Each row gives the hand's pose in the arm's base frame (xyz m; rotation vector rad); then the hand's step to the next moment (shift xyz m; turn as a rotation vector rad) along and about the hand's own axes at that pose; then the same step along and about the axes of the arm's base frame.
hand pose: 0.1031 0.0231 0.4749 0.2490 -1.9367 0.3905
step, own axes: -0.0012 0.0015 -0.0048 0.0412 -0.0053 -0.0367
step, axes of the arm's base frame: 0.0040 0.0032 0.0004 0.0173 0.0095 0.0518
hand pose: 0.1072 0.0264 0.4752 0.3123 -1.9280 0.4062
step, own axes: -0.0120 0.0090 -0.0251 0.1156 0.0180 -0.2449
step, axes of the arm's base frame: 0.0219 0.0191 -0.0035 0.1539 0.1161 0.1910
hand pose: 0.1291 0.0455 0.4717 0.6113 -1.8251 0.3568
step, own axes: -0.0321 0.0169 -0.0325 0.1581 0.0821 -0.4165
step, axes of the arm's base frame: 0.0237 0.0383 -0.0185 0.2418 0.2485 0.2915
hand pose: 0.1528 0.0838 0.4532 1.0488 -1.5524 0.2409
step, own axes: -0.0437 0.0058 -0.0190 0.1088 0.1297 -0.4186
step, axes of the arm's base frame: 0.0049 0.0368 -0.0304 0.2044 0.3008 0.2676
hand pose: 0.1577 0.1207 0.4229 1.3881 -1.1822 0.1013
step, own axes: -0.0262 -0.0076 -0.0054 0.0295 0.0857 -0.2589
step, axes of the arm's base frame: -0.0042 0.0169 -0.0217 0.1050 0.2088 0.1436
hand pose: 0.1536 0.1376 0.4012 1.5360 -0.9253 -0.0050
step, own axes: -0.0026 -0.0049 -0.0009 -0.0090 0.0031 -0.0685
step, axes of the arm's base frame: 0.0013 0.0016 -0.0052 0.0269 0.0623 0.0132
